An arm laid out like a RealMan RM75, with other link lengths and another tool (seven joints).
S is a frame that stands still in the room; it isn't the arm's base.
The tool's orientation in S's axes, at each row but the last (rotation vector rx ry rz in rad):
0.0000 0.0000 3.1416
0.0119 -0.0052 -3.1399
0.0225 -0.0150 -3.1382
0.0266 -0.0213 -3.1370
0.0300 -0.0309 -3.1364
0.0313 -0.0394 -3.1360
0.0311 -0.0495 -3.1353
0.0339 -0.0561 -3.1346
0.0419 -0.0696 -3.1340
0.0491 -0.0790 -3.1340
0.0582 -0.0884 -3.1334
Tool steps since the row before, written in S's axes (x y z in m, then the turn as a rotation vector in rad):
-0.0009 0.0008 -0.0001 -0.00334 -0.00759 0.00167
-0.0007 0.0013 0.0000 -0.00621 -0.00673 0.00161
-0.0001 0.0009 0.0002 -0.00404 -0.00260 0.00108
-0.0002 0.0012 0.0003 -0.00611 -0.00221 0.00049
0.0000 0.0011 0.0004 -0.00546 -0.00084 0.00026
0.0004 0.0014 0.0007 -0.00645 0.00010 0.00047
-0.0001 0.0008 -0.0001 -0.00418 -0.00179 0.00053
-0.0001 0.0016 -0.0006 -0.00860 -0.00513 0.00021
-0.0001 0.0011 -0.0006 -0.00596 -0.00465 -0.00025
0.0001 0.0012 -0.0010 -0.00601 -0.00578 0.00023
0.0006 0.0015 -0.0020 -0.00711 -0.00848 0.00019
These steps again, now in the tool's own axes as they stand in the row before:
0.0009 -0.0008 -0.0001 0.00334 0.00759 0.00167
0.0007 -0.0013 0.0000 0.00621 0.00673 0.00163
0.0001 -0.0009 0.0002 0.00403 0.00260 0.00111
0.0002 -0.0012 0.0003 0.00611 0.00219 0.00056
0.0000 -0.0011 0.0004 0.00546 0.00082 0.00035
-0.0004 -0.0014 0.0007 0.00644 -0.00012 0.00060
0.0001 -0.0008 -0.0001 0.00418 0.00178 0.00056
0.0001 -0.0016 -0.0005 0.00863 0.00508 0.00021
0.0001 -0.0011 -0.0005 0.00600 0.00460 -0.00030
-0.0001 -0.0012 -0.0009 0.00604 0.00575 0.00013
-0.0005 -0.0016 -0.0019 0.00716 0.00844 -0.00002

